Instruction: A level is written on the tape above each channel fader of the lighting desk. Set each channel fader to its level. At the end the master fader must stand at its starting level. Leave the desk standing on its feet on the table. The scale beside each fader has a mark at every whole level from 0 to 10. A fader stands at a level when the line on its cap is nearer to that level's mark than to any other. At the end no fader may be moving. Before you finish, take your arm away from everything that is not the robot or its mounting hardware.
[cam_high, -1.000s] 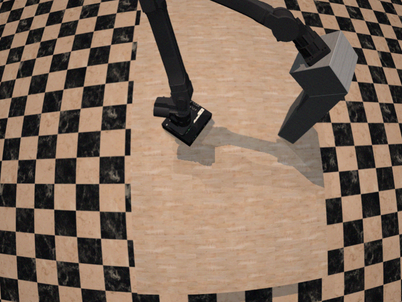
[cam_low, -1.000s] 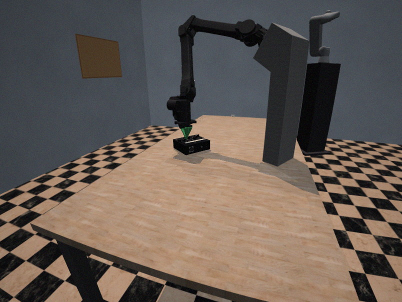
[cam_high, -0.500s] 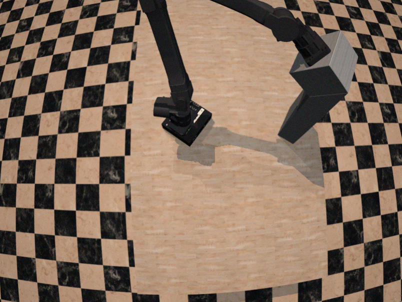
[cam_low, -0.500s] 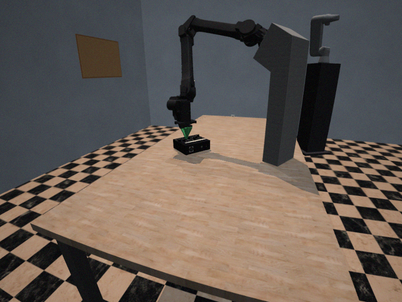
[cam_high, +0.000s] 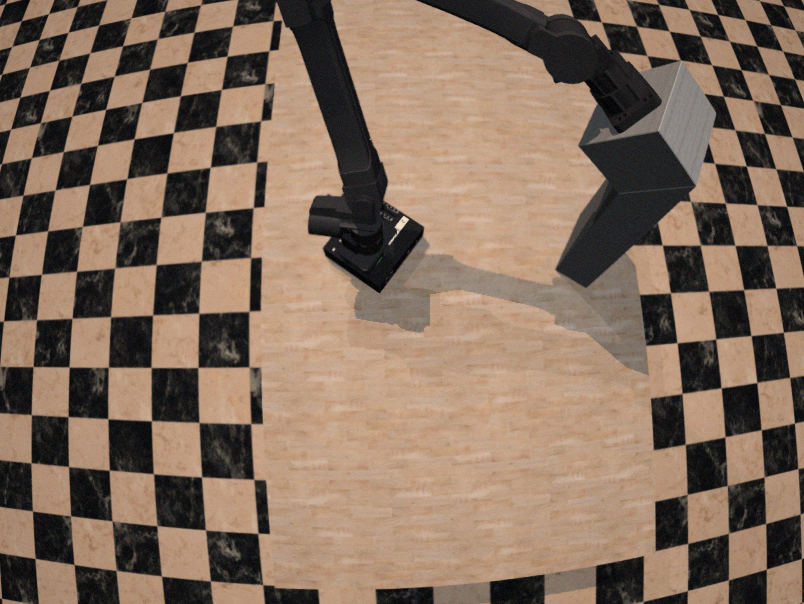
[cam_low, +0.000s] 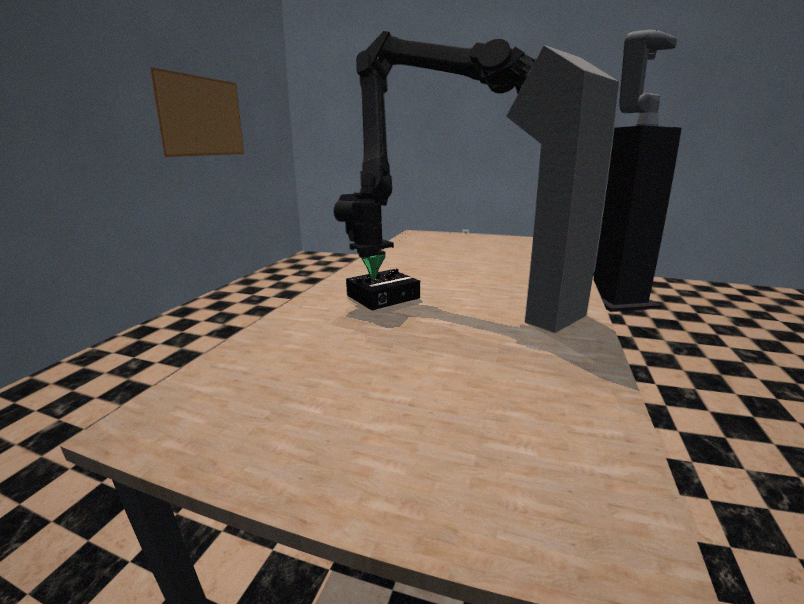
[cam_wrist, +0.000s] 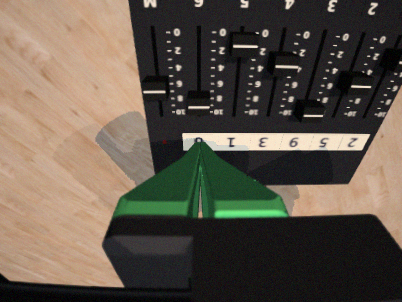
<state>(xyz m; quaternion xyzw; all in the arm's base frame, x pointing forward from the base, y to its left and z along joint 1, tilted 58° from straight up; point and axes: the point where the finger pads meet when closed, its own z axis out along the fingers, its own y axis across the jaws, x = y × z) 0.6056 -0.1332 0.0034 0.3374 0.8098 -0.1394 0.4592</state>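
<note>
Now: hand 1 cm short of the channel 6 fader cap, 2 cm to the left of it and 1 cm above it. The rest, counted from my hand: master fader cap: 4 cm ahead, 2 cm to the right, 1 cm below; then channel 4 fader cap: 2 cm behind, 6 cm to the right, 1 cm below; then channel 5 fader cap: 1 cm ahead, 6 cm to the right, 1 cm below.
</note>
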